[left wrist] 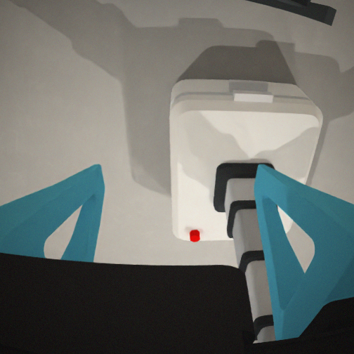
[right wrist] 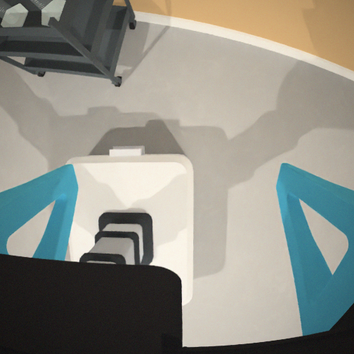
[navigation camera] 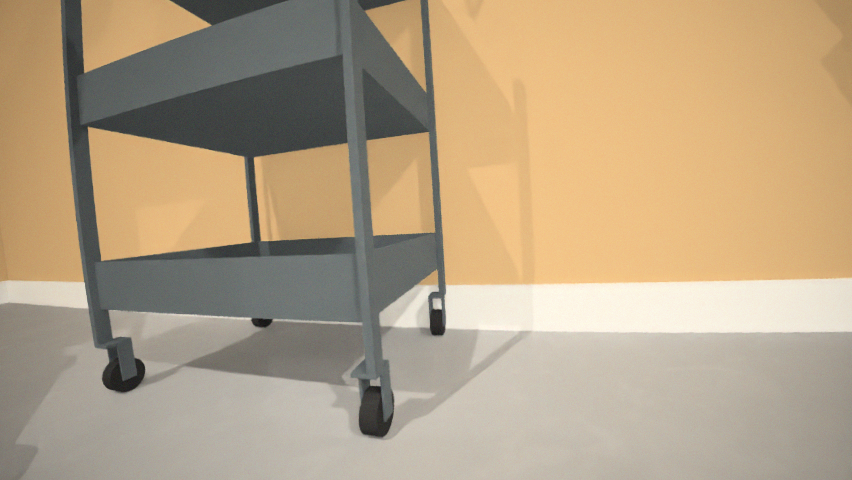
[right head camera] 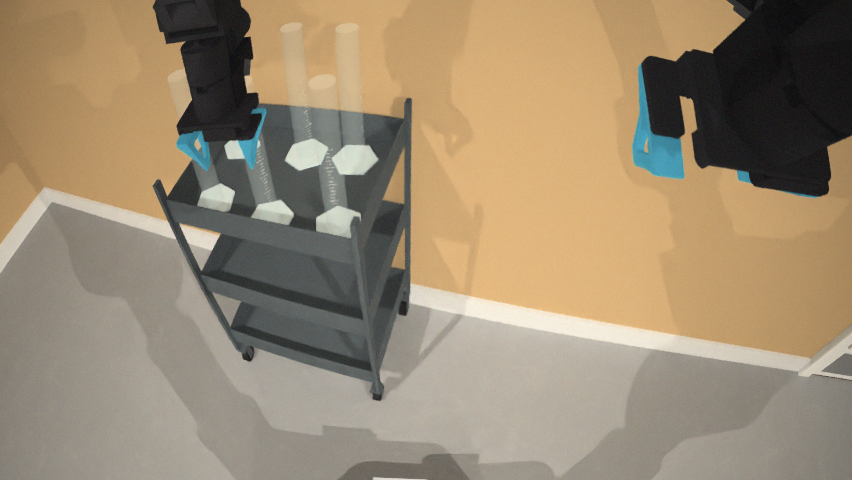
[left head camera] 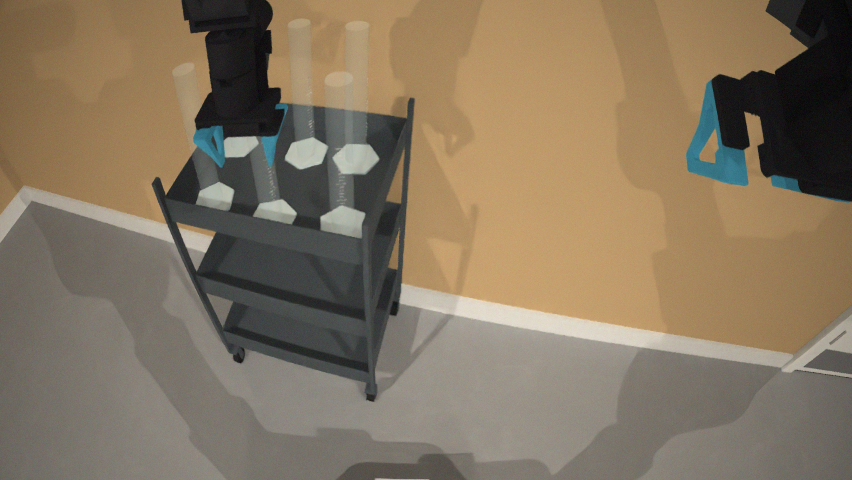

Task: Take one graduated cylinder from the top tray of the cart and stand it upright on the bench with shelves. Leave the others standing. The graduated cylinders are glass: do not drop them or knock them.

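Places are measured from the left arm's base along level axes (x right, y back, z down), in millimetres.
Where they show: left gripper, fingertip midpoint: (right head camera: pixel 230 166) (left head camera: pixel 246 163); right gripper, fingertip midpoint: (right head camera: pixel 690 163) (left head camera: pixel 733 170).
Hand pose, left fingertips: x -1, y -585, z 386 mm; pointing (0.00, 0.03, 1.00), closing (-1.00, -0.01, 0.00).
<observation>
Each offset is from my left fingertips to the top centre of the thing. "spot": to the spot under its first point.
Several clear graduated cylinders with pale hexagonal bases stand upright on the top tray of the grey cart (left head camera: pixel 262 230) (right head camera: pixel 268 230) (right wrist: pixel 75 46) (navigation camera: pixel 355 178). Among them are the front middle cylinder @[spot: dx -20, dy -148, dz +262 mm] (left head camera: pixel 274 211) (right head camera: pixel 272 212), the front left cylinder @[spot: dx -163, dy -197, dz +274 mm] (left head camera: pixel 215 196) (right head camera: pixel 216 197) and the front right cylinder @[spot: dx +111, dy -128, dz +260 mm] (left head camera: pixel 342 220) (right head camera: pixel 338 220). My left gripper (left head camera: pixel 246 165) (right head camera: pixel 229 168) (left wrist: pixel 179 175) is open and empty, over the tray's left part in the head views; its arm hides part of a back left cylinder. My right gripper (left head camera: pixel 760 181) (right head camera: pixel 709 175) (right wrist: pixel 176 174) is open, far right of the cart. The shelved bench is not clearly identifiable.
An orange wall (left head camera: pixel 536 178) (navigation camera: pixel 655 149) with a white skirting stands behind the cart. Part of a white-framed unit (left head camera: pixel 795 362) (right head camera: pixel 834 350) shows at the right edge of the head views. My white base (left wrist: pixel 200 140) (right wrist: pixel 167 195) shows below in both wrist views.
</observation>
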